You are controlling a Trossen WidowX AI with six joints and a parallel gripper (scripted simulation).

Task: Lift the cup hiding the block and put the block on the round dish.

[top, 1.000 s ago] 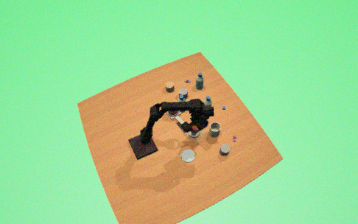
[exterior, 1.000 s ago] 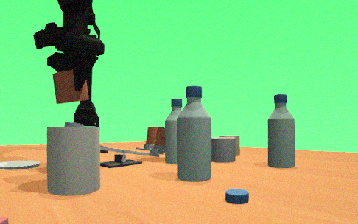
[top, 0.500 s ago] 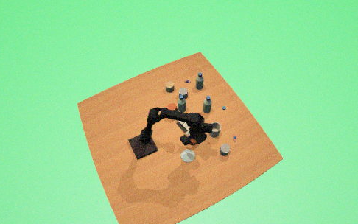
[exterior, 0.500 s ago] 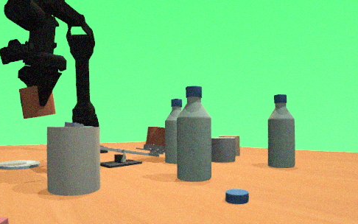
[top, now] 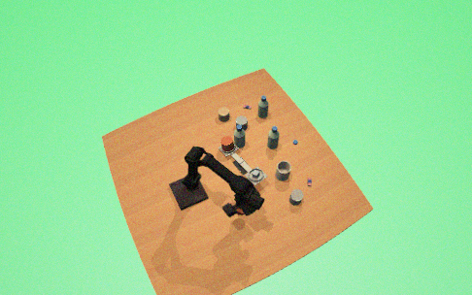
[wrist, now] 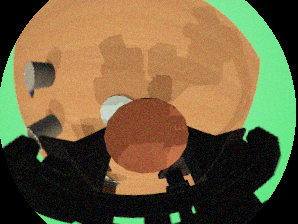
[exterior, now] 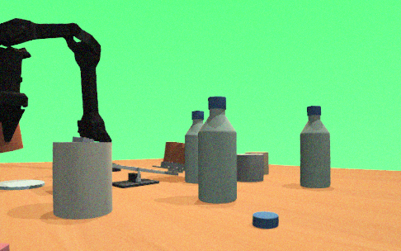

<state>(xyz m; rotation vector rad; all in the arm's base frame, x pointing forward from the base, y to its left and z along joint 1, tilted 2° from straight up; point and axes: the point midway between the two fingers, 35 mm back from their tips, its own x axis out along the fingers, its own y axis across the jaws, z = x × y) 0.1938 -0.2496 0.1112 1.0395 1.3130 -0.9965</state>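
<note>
Now: gripper tip 16 cm to the right of the small grey block, 14 cm short of it and 1 cm above it. From my gripper tip the other things lie so: blue cap (47 cm ahead, 30 cm to the left, 9 cm below); then grey balance (28 cm to the left, 11 cm ahead, 5 cm below); then round white dish (9 cm below, 5 cm ahead, 4 cm to the left).
</note>
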